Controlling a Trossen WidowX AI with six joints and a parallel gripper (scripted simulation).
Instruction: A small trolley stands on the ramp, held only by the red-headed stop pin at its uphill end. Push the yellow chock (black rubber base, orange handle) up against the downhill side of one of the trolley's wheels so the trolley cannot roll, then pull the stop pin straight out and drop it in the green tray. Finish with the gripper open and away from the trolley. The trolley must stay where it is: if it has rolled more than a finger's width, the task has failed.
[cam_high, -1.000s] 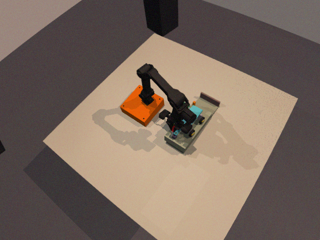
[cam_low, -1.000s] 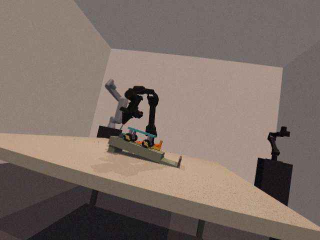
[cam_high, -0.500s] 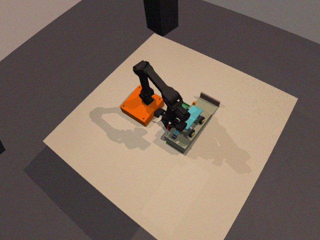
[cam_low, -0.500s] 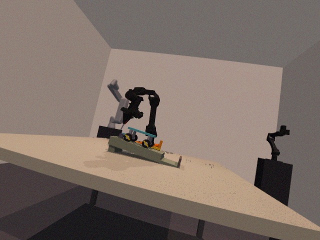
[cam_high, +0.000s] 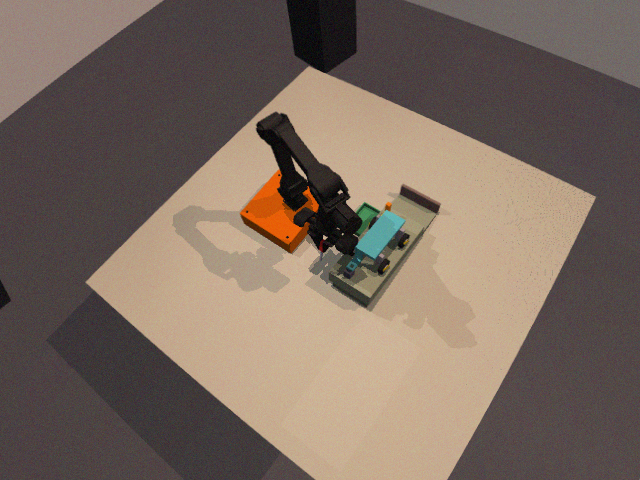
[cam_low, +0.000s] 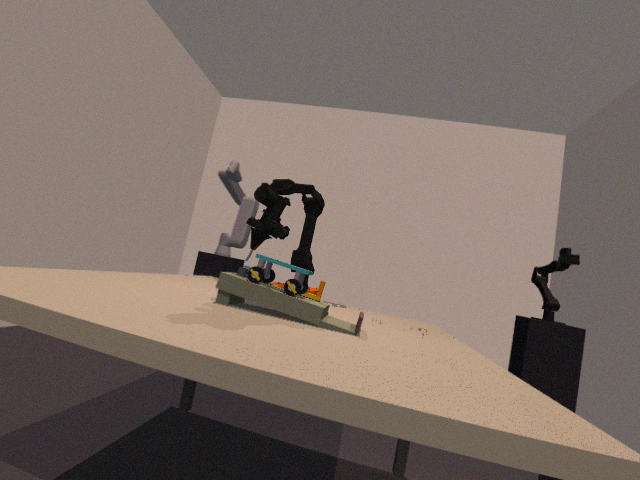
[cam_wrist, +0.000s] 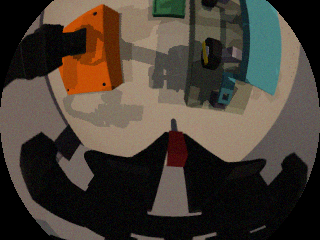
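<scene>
My gripper tip is now 24 cm to the right of the green tray, 19 cm above it and 6 cm past it. Also, from my gripper tip: trolley 16 cm to the left, 7 cm below, 7 cm ahead; yellow chock 26 cm to the left, 10 cm below, 1 cm ahead; red-headed stop pin right at my gripper tip.
</scene>
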